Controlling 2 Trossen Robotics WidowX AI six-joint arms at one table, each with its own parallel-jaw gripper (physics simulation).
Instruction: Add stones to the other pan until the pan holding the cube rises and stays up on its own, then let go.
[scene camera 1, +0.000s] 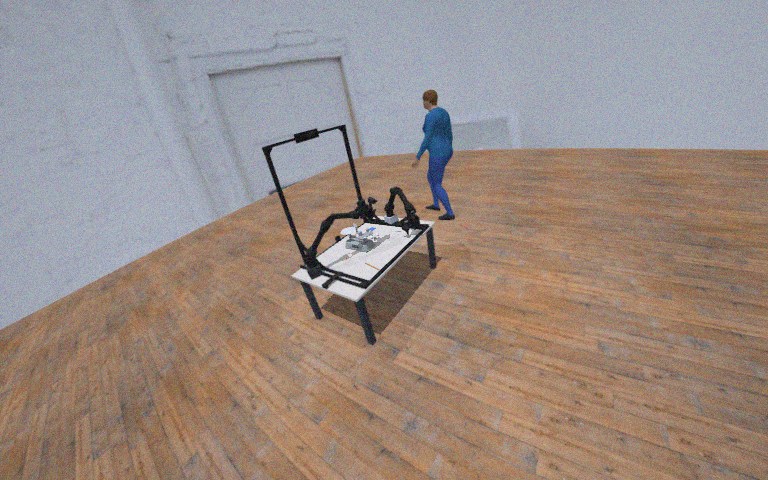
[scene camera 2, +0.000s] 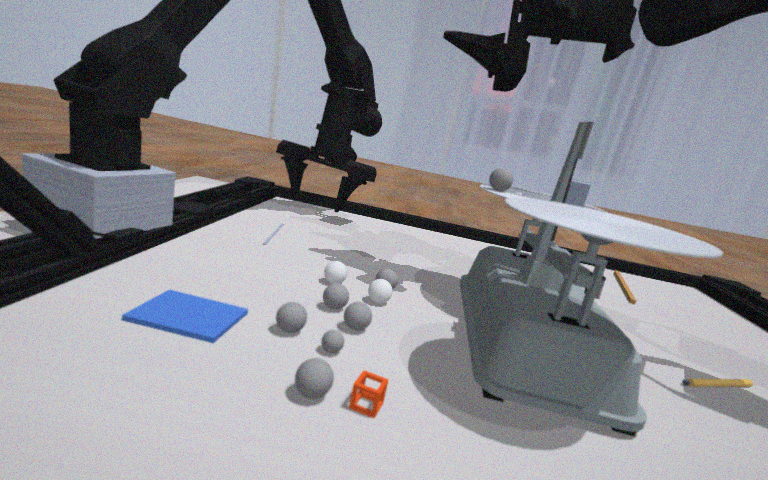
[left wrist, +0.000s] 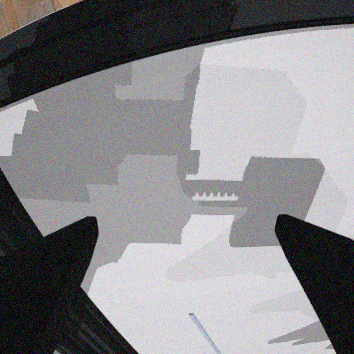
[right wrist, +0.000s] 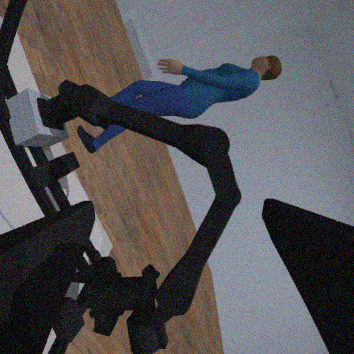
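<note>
A grey balance scale stands on the table. Its near white pan holds no stone that I can see. A grey stone rests on the far pan, mostly hidden. A small grey block shows behind the near pan; I cannot tell whether it is the cube. Loose grey stones and two white ones lie left of the scale. My left gripper is open and empty over the table's far part. My right gripper is open and empty, high above the scale.
An orange open-frame cube lies beside the nearest stone. A blue slab lies at the left. A pale stick lies near the left gripper. Two yellow-orange sticks lie right of the scale. A person stands behind the table.
</note>
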